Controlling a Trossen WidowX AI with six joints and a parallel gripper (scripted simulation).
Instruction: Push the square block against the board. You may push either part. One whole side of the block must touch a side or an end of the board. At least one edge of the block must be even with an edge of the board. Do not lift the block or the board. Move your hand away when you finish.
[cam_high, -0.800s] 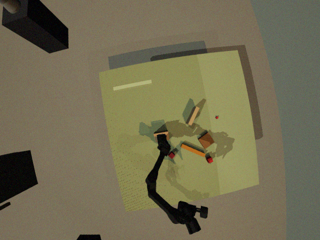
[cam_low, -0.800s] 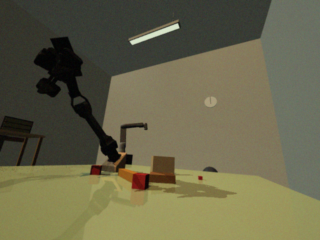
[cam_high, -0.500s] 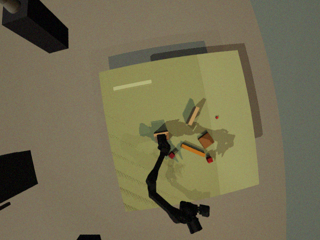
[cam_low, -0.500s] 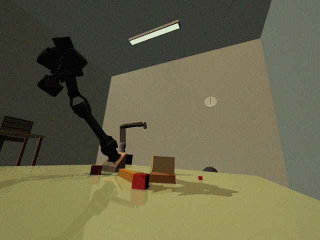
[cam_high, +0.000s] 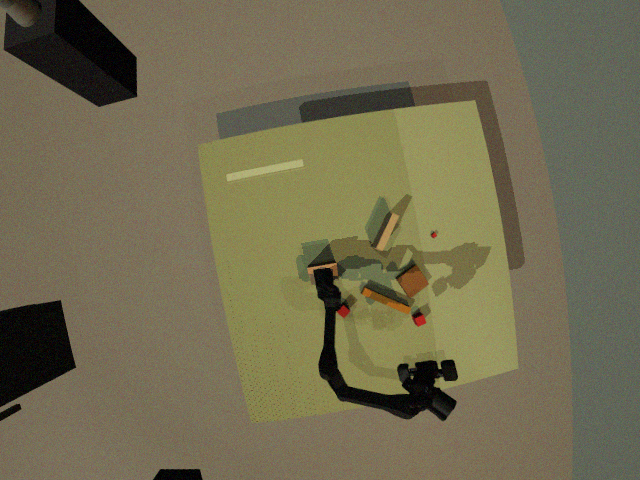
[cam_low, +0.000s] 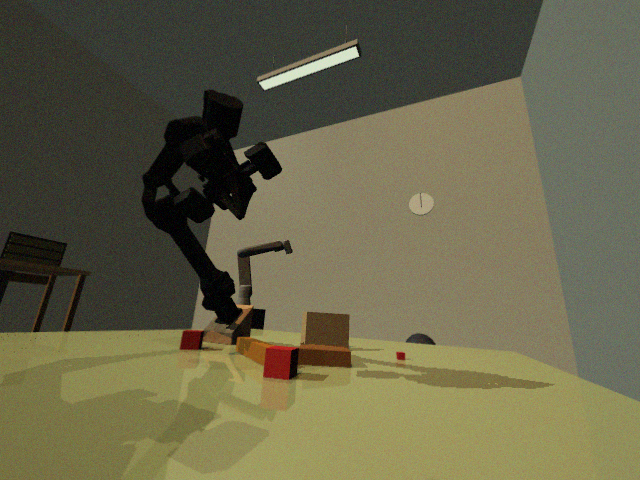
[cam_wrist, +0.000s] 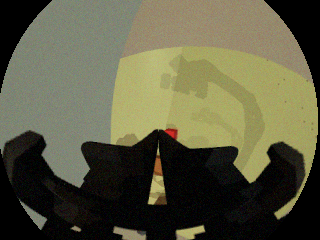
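Now: the pale tan patch 70 mm behind my gripper tip, 480 mm to the left of it and 180 mm below it. The rest, counted from my gripper tip: square block (40 mm ahead, 250 mm to the left, 220 mm below); board (90 mm behind, 190 mm to the left, 220 mm below); small red marker (160 mm ahead, 430 mm to the left, 220 mm below).
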